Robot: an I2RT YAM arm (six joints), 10 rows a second.
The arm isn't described. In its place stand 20 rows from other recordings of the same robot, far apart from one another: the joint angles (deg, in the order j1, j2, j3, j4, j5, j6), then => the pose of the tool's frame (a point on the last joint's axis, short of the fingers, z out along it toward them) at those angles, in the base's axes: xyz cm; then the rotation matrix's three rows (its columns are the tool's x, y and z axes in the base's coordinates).
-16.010 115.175 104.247 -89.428 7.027 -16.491 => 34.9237, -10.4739, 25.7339; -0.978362, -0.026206, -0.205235; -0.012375, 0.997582, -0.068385; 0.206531, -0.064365, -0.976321
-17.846 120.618 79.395 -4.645 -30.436 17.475 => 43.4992, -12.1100, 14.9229; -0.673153, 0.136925, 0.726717; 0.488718, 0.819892, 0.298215; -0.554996, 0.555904, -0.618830
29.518 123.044 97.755 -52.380 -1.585 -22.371 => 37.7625, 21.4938, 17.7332; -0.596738, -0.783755, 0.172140; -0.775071, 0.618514, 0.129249; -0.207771, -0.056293, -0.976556
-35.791 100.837 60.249 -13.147 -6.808 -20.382 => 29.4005, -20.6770, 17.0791; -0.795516, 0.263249, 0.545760; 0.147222, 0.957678, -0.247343; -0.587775, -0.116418, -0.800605
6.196 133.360 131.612 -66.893 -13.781 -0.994 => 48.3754, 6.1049, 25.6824; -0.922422, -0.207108, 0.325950; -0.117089, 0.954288, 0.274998; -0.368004, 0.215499, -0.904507
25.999 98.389 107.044 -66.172 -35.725 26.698 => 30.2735, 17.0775, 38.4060; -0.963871, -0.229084, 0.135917; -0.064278, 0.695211, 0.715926; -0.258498, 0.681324, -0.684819
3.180 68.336 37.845 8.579 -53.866 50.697 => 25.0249, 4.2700, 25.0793; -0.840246, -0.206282, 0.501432; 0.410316, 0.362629, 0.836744; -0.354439, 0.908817, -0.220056
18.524 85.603 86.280 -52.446 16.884 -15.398 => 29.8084, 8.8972, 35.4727; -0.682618, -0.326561, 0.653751; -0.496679, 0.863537, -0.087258; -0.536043, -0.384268, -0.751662
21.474 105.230 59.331 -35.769 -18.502 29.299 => 29.2307, 12.7130, 12.7425; -0.993805, 0.110524, 0.011709; 0.107741, 0.932170, 0.345616; 0.027284, 0.344736, -0.938303
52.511 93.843 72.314 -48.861 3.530 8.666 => 19.9159, 25.6052, 23.9635; -0.684198, -0.684107, 0.252726; -0.644917, 0.729350, 0.228323; -0.340524, -0.006769, -0.940212
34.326 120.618 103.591 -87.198 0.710 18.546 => 31.3538, 21.3556, 22.0087; -0.939092, -0.282341, -0.195931; -0.256118, 0.955126, -0.148790; 0.229149, -0.089546, -0.969264
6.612 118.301 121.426 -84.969 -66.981 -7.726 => 39.2574, 7.8491, 33.2180; -0.950885, -0.305335, -0.050870; -0.163144, 0.354688, 0.920641; -0.263061, 0.883723, -0.387081
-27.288 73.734 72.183 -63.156 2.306 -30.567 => 21.2103, -11.1030, 32.1214; -0.932586, -0.001037, 0.360946; -0.090667, 0.968606, -0.231477; -0.349375, -0.248599, -0.903403
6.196 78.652 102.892 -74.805 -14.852 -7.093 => 23.3319, 3.4509, 44.3907; -0.729089, -0.358965, 0.582730; -0.199209, 0.925859, 0.321093; -0.654787, 0.118020, -0.746543
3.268 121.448 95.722 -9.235 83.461 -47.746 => 46.9717, -0.8605, 24.1704; -0.981552, 0.118793, 0.149813; -0.140474, 0.083482, -0.986559; -0.129703, -0.989403, -0.065255
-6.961 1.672 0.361 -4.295 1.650 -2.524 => 11.0534, -1.4528, 16.4878; -0.103461, 0.145173, 0.983982; -0.031715, 0.988306, -0.149146; -0.994128, -0.046637, -0.097647
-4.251 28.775 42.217 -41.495 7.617 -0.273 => 10.8734, -1.2814, 30.4497; -0.469895, 0.187891, 0.862494; 0.030192, 0.979933, -0.197026; -0.882206, -0.066541, -0.466138
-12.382 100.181 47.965 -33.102 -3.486 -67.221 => 26.7244, -5.6453, 10.7308; -0.569779, -0.816563, 0.092617; -0.817129, 0.574929, 0.041920; -0.087479, -0.051795, -0.994819
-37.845 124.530 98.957 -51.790 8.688 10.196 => 34.4498, -27.4463, 17.2812; -0.646398, 0.758992, 0.078102; 0.723803, 0.642357, -0.251967; -0.241410, -0.106341, -0.964579
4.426 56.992 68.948 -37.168 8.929 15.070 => 20.2031, 1.0096, 39.7841; -0.393513, 0.171998, 0.903086; 0.227158, 0.970073, -0.085774; -0.890813, 0.171390, -0.420807
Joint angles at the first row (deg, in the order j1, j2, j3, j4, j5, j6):
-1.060, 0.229, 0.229, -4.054, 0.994, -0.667
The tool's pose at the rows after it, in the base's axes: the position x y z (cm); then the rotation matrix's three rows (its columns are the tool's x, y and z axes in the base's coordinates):
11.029, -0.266, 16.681; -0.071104, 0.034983, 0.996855; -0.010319, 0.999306, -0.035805; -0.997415, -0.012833, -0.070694
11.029, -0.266, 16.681; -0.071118, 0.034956, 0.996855; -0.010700, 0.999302, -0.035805; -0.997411, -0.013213, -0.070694
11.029, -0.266, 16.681; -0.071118, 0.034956, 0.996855; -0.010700, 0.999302, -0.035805; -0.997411, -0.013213, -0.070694
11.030, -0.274, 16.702; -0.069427, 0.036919, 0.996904; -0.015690, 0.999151, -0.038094; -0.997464, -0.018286, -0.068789
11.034, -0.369, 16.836; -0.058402, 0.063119, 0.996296; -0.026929, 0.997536, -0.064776; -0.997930, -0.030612, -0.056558
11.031, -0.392, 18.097; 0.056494, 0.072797, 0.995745; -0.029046, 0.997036, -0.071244; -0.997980, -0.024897, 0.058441
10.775, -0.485, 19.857; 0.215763, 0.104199, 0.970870; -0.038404, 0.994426, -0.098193; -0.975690, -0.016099, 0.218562
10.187, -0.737, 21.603; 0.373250, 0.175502, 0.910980; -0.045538, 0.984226, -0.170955; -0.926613, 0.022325, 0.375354
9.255, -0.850, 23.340; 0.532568, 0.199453, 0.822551; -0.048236, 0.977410, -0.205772; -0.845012, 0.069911, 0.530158
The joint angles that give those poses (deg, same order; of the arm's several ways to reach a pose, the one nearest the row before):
-1.061, 0.230, 0.229, -4.054, 0.993, -0.667
-1.061, 0.230, 0.229, -4.054, 0.993, -0.689
-1.061, 0.230, 0.229, -4.054, 0.993, -0.689
-1.060, 0.229, 0.230, -3.947, 1.126, -0.973
-1.059, 0.234, 0.230, -3.242, 2.657, -1.606
-1.059, 0.231, 0.229, 3.356, 3.028, -1.607
-1.060, 0.231, 0.230, 12.667, 4.601, -1.978
-1.060, 0.228, 0.229, 22.326, 8.863, -2.241
-1.064, 0.228, 0.231, 32.684, 10.980, -2.238

